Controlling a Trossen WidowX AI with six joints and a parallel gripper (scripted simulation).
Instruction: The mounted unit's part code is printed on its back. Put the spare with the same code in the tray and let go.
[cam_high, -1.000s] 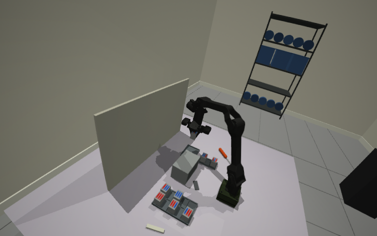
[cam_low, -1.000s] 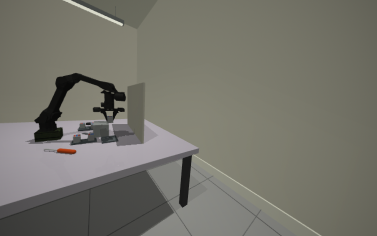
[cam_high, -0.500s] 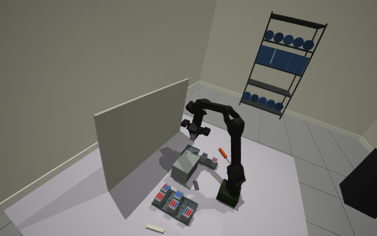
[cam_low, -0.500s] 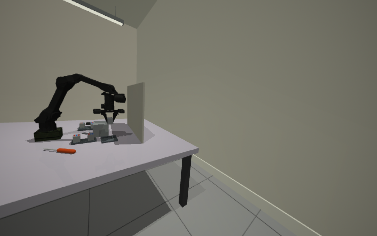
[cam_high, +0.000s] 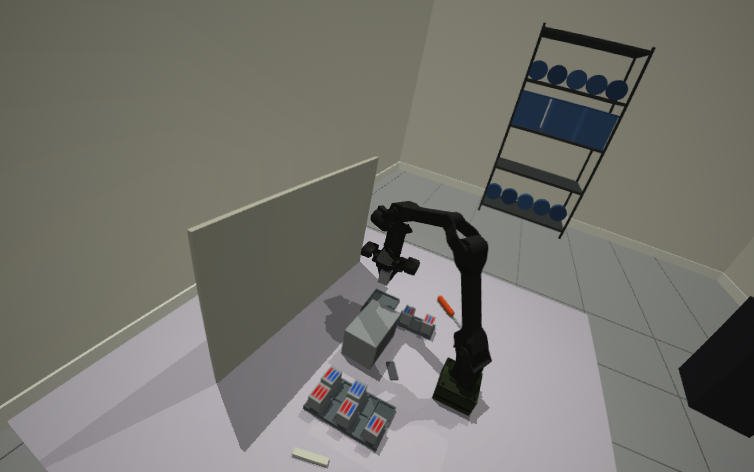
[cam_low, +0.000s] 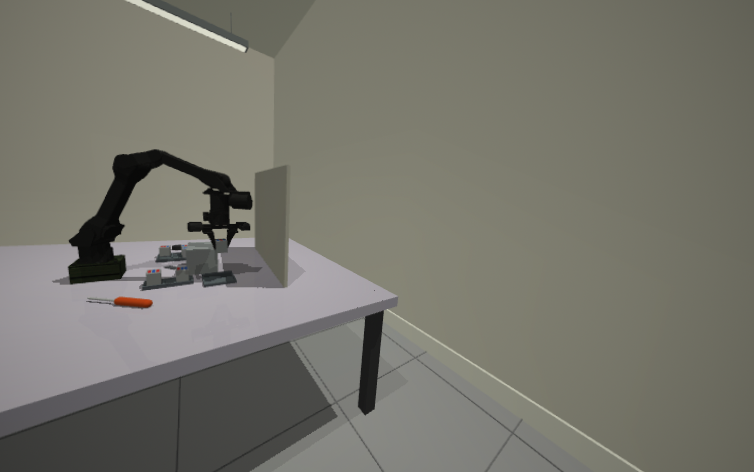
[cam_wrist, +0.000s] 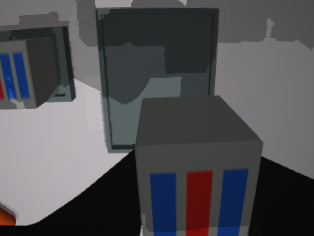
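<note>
The tray is 1 cm behind my gripper tip and 12 cm below it. Also, from my gripper tip: grey spare (2 cm above); then grey mounted unit (8 cm behind, 18 cm to the left, 7 cm below); then holder (15 cm behind, 11 cm below).
</note>
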